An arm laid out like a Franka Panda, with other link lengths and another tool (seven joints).
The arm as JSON. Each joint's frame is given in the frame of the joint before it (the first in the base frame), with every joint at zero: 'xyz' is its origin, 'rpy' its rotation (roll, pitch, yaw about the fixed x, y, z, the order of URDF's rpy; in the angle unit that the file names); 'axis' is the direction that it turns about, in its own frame. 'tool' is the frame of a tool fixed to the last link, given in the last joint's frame.
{
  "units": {
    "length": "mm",
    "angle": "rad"
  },
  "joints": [
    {
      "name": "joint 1",
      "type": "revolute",
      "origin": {
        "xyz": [
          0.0,
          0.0,
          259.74
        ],
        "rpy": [
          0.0,
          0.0,
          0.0
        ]
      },
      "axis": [
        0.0,
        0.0,
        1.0
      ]
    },
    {
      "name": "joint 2",
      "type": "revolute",
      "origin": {
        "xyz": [
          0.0,
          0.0,
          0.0
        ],
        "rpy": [
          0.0,
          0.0,
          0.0
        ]
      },
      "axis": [
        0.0,
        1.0,
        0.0
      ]
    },
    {
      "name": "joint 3",
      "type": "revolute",
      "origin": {
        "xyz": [
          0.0,
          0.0,
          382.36
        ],
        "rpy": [
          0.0,
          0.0,
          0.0
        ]
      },
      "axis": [
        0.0,
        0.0,
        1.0
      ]
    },
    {
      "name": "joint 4",
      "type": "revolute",
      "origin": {
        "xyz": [
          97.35,
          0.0,
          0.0
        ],
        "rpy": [
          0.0,
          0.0,
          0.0
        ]
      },
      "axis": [
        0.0,
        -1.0,
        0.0
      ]
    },
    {
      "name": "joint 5",
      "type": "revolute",
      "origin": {
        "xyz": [
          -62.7,
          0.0,
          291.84
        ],
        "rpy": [
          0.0,
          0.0,
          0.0
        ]
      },
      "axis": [
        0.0,
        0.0,
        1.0
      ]
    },
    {
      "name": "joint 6",
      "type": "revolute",
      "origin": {
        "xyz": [
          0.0,
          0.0,
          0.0
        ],
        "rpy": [
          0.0,
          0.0,
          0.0
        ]
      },
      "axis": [
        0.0,
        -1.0,
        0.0
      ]
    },
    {
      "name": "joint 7",
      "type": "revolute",
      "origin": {
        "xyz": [
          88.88,
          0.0,
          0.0
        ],
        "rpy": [
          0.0,
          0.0,
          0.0
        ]
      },
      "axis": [
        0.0,
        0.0,
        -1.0
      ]
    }
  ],
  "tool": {
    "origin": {
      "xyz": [
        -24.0,
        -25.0,
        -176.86
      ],
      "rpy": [
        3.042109,
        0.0,
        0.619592
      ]
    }
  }
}
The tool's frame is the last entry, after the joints.
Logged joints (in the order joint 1, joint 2, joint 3, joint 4, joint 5, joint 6, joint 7), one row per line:
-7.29 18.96 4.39 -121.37 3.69 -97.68 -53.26
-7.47 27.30 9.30 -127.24 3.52 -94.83 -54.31
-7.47 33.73 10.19 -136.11 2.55 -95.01 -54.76
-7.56 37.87 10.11 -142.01 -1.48 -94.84 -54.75
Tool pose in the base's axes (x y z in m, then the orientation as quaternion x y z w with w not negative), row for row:
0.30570 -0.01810 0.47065 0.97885 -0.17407 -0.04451 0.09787
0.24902 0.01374 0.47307 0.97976 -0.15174 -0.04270 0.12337
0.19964 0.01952 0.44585 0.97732 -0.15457 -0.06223 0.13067
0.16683 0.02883 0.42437 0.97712 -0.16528 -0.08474 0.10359
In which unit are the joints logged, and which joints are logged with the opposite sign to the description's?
The joints are logged in degrees. Opposite sign: joint 2, joint 5, joint 6, joint 7.
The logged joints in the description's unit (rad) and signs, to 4 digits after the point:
-0.1272 -0.3309 0.0766 -2.1183 -0.0644 1.7048 0.9296
-0.1304 -0.4765 0.1623 -2.2208 -0.0614 1.6551 0.9479
-0.1304 -0.5887 0.1778 -2.3756 -0.0445 1.6582 0.9557
-0.1319 -0.6610 0.1765 -2.4785 0.0258 1.6553 0.9556

